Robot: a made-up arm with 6 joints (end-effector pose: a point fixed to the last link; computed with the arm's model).
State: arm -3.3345 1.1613 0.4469 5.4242 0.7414 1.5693
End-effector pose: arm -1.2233 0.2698 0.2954 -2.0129 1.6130 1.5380
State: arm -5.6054 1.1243 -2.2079 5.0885 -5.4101 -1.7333
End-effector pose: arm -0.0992 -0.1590 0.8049 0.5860 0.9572 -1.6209
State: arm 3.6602 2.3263 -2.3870 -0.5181 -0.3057 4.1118
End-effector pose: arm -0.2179 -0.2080 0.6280 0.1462 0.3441 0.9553
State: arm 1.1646 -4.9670 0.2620 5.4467 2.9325 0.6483
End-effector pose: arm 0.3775 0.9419 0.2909 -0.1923 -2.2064 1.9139
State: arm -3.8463 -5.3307 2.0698 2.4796 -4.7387 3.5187
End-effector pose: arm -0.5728 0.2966 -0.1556 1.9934 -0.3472 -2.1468
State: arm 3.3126 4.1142 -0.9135 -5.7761 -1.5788 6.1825
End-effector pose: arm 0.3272 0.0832 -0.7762 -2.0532 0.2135 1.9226
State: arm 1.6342 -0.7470 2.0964 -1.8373 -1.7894 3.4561
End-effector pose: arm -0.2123 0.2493 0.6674 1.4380 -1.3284 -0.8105
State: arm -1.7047 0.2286 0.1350 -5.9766 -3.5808 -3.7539
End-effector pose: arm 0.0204 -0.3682 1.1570 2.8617 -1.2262 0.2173
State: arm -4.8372 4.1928 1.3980 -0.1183 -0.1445 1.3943
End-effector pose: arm -0.1751 -0.9777 0.5353 0.0743 -1.1365 2.5062
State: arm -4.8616 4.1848 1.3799 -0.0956 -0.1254 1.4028
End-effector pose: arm -0.1999 -0.9849 0.5197 0.0501 -1.1498 2.5099
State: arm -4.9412 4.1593 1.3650 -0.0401 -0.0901 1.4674
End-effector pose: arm -0.2793 -0.9792 0.4896 -0.0547 -1.1693 2.5450
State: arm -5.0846 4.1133 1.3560 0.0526 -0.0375 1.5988
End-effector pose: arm -0.4202 -0.9414 0.4434 -0.2665 -1.1685 2.6154
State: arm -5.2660 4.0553 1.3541 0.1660 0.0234 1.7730
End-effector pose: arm -0.5883 -0.8567 0.3894 -0.5519 -1.0997 2.7043
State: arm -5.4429 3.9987 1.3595 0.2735 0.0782 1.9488
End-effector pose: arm -0.7332 -0.7395 0.3401 -0.8268 -0.9543 2.7876
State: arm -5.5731 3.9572 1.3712 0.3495 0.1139 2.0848
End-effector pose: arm -0.8224 -0.6338 0.3082 -1.0113 -0.7956 2.8491
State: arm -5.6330 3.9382 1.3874 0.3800 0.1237 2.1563
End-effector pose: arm -0.8544 -0.5787 0.3001 1.0704 0.6983 -2.8481
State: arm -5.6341 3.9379 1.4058 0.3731 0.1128 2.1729
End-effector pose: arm -0.8483 -0.5736 0.3106 1.0575 0.6885 -2.8439
